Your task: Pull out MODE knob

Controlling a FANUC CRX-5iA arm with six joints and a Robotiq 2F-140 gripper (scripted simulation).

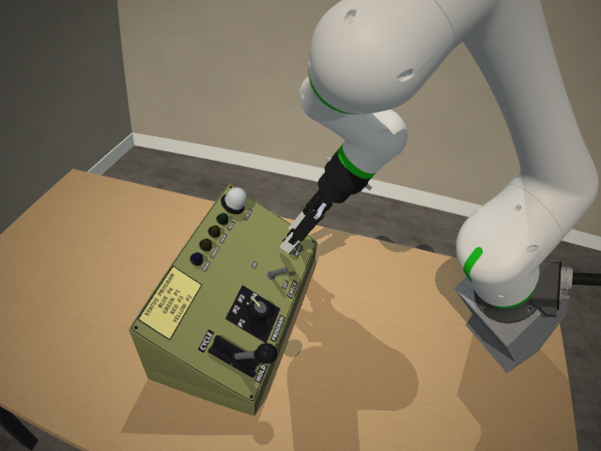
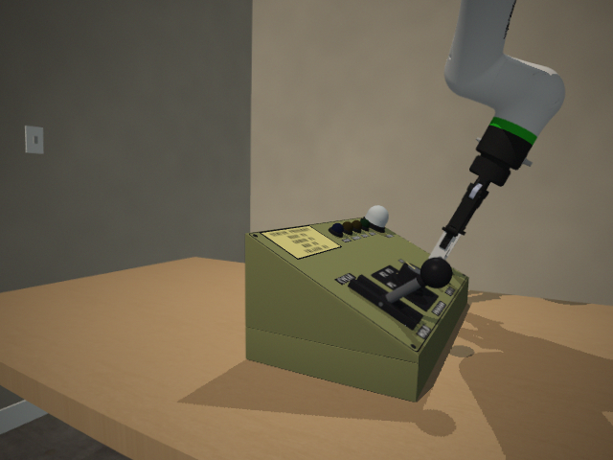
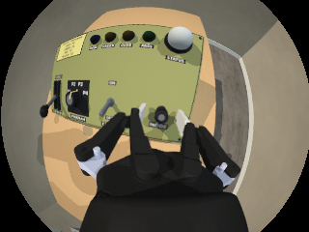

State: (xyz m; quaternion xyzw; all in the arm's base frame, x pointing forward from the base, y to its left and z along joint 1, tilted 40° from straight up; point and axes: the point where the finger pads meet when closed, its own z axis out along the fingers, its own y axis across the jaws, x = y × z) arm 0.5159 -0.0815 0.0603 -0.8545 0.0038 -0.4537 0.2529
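My hand is 10 mm short of the mode knob and 20 mm above it. From my hand the other things lie so: grey toggle 20 mm behind, 120 mm to the left, 20 mm below; then olive console 190 mm to the left, 40 mm below; then program selector 40 mm behind, 230 mm to the left, 20 mm below.
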